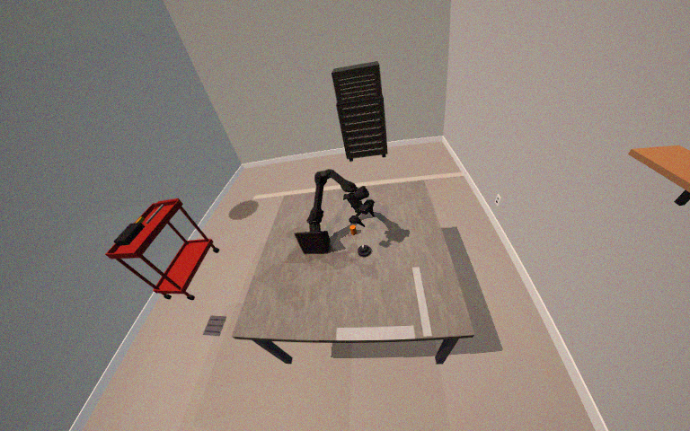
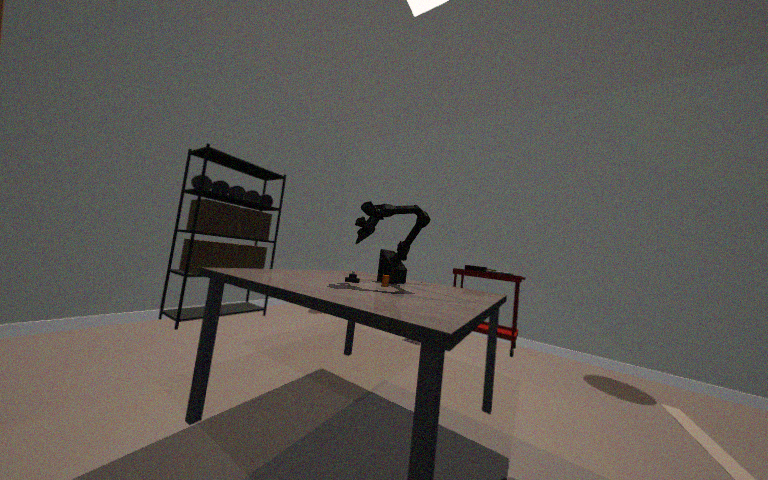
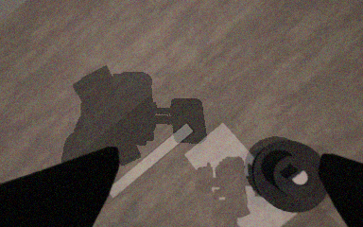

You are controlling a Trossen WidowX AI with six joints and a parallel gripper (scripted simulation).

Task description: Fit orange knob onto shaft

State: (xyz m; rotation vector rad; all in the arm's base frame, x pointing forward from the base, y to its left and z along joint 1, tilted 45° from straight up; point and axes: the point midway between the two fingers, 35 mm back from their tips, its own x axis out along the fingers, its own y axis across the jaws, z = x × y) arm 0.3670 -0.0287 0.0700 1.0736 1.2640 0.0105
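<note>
Right now the orange knob is 150 mm behind my gripper tip, 110 mm to the left of it and 180 mm below it. From my gripper tip the other things lie so: dark round pedestal (50 mm behind, 60 mm to the right, 190 mm below).
</note>
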